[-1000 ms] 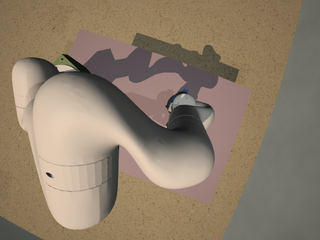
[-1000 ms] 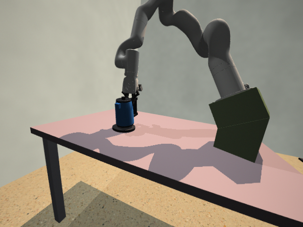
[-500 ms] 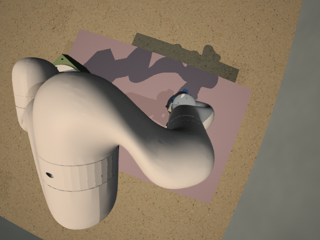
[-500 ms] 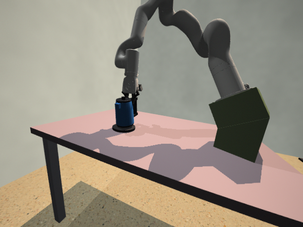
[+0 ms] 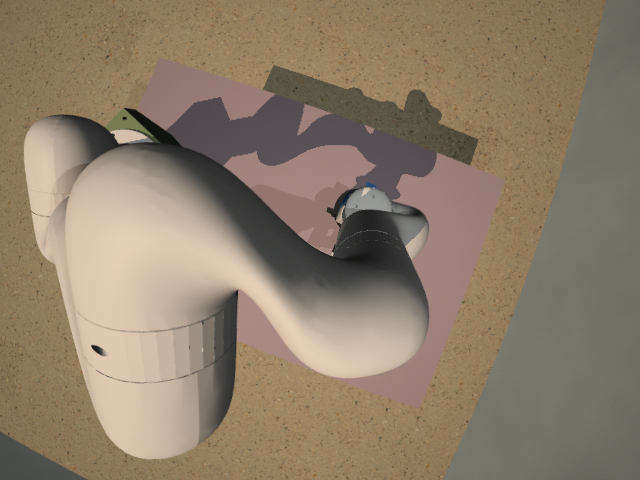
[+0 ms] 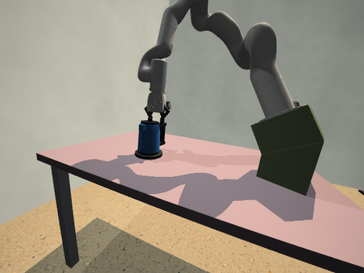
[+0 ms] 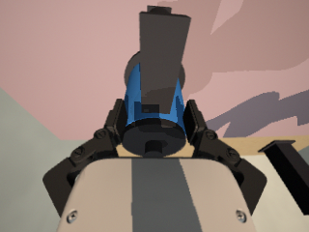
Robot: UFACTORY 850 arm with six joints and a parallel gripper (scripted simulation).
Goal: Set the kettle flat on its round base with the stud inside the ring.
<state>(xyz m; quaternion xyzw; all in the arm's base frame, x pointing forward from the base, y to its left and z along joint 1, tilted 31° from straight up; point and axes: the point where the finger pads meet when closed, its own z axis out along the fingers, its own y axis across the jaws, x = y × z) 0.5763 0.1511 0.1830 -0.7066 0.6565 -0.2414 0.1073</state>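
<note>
Now: the blue kettle 2 cm to the left of my hand and 7 cm below it. Also, from my hand: round black base: 6 cm to the left, 17 cm below.
</note>
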